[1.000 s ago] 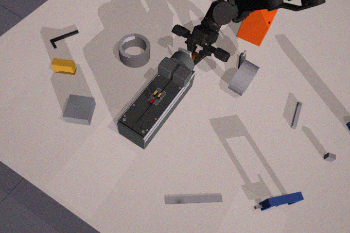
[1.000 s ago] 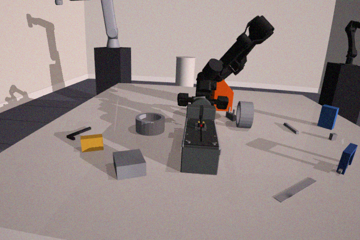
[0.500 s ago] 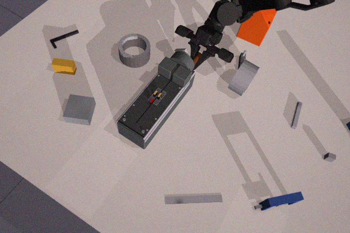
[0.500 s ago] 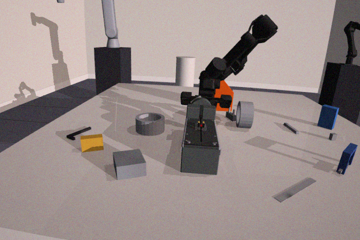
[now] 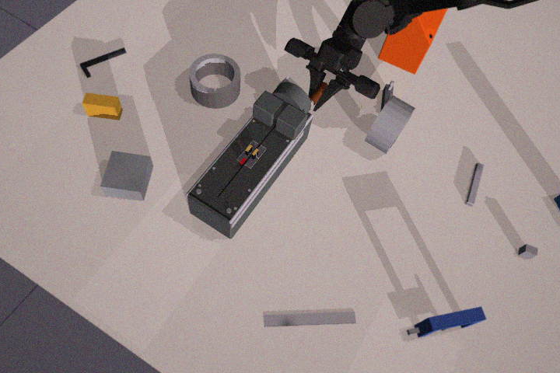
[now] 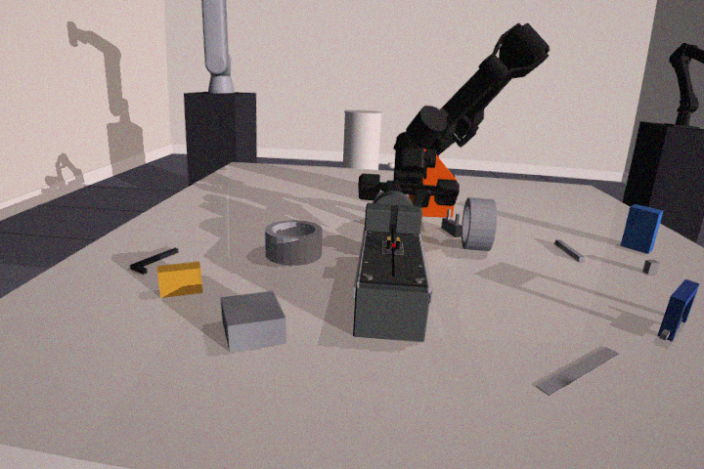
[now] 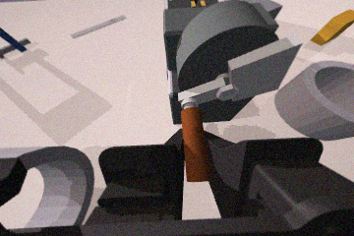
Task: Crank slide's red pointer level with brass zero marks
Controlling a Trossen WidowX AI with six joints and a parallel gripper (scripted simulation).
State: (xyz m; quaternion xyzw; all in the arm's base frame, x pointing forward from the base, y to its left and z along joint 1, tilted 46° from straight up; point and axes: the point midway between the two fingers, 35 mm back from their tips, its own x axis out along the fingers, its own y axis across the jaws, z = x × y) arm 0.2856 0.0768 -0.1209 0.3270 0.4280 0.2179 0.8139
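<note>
The red pointer is 19 cm ahead of my gripper tip, 1 cm to the right of it and 4 cm above it. The rest, counted from my gripper tip: grey strip: 31 cm ahead, 23 cm to the left, 5 cm below; grey cube: 32 cm ahead, 17 cm to the right, 3 cm below; crank handle: 2 cm behind, 3 cm above.
</note>
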